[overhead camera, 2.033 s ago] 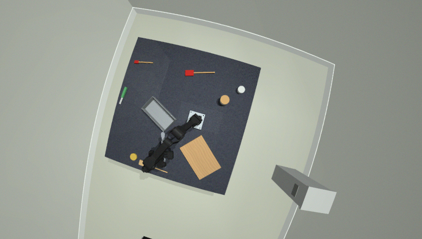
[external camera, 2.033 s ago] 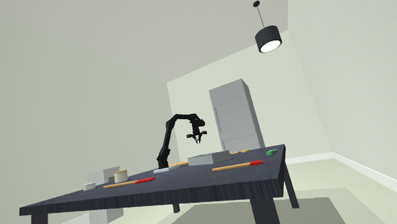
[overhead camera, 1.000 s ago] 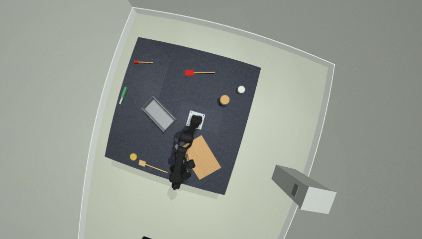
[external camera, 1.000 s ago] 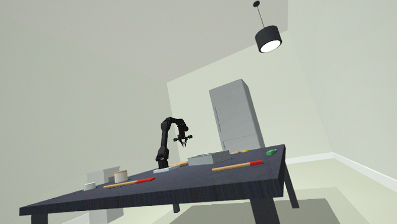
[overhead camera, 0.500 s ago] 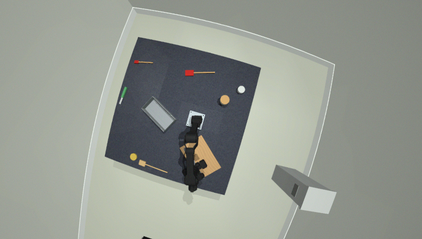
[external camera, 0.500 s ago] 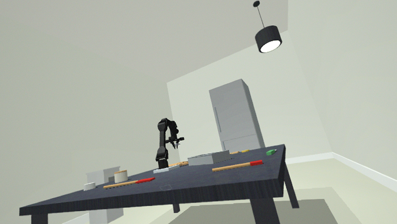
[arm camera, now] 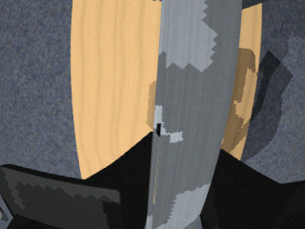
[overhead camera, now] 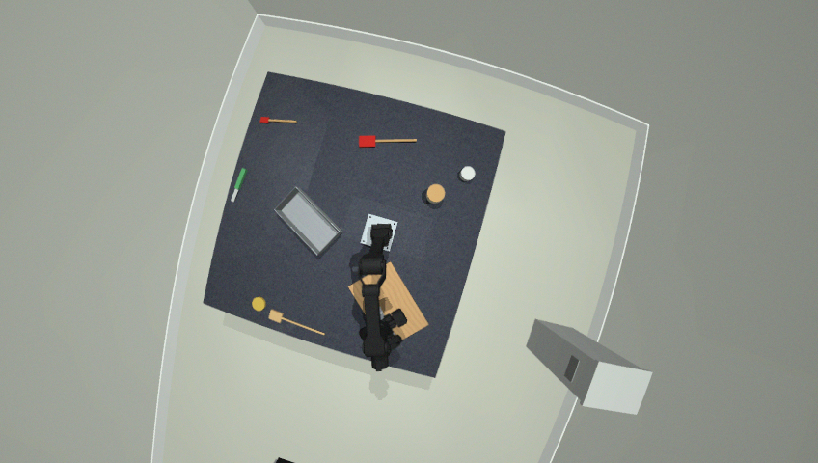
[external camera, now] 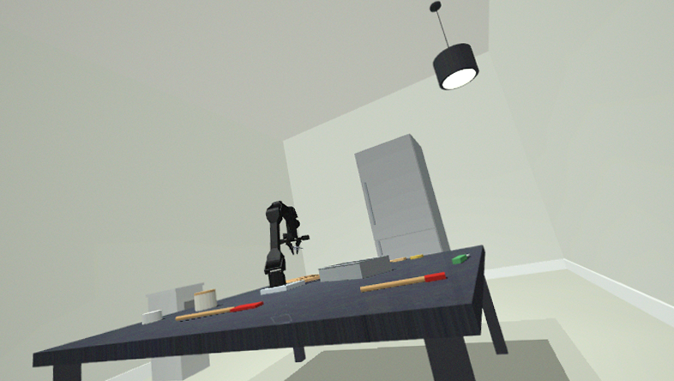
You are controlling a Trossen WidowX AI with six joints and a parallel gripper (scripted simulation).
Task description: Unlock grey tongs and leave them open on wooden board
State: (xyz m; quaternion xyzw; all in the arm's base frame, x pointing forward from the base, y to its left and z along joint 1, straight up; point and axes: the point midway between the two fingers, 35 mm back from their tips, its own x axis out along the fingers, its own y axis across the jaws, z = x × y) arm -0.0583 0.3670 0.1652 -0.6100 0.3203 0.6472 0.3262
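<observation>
The wooden board lies 10 mm to the right of my gripper tip and 150 mm below it. Also, from my gripper tip: tan-lidded jar 160 mm behind, 560 mm to the right, 120 mm below; roasting tin 420 mm ahead, 380 mm to the right, 120 mm below; yellow disc 670 mm ahead, 70 mm to the left, 140 mm below.
</observation>
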